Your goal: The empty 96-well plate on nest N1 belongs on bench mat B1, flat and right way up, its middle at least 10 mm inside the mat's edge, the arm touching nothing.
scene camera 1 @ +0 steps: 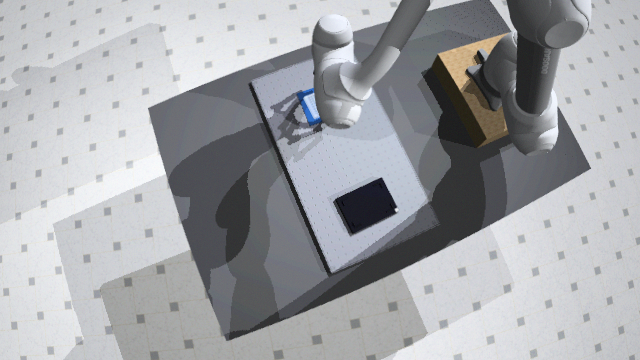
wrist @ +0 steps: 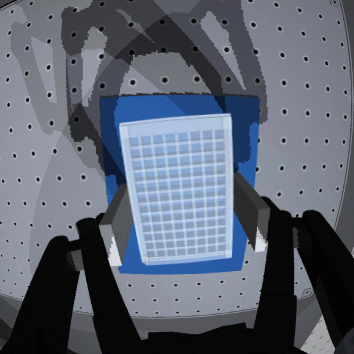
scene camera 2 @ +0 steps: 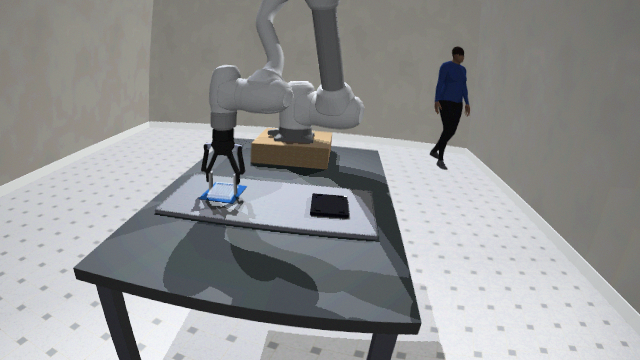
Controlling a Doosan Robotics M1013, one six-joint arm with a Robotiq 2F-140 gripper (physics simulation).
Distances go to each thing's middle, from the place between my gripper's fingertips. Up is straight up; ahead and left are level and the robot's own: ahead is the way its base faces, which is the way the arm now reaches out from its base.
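96-well plate [wrist: 179, 170] in sight, 1 cm above my hand. Blue bench mat B1 [wrist: 244, 111], right at my hand. Black nest N1 [scene camera 1: 367, 205], 37 cm to the left of my hand, 4 cm ahead of it.
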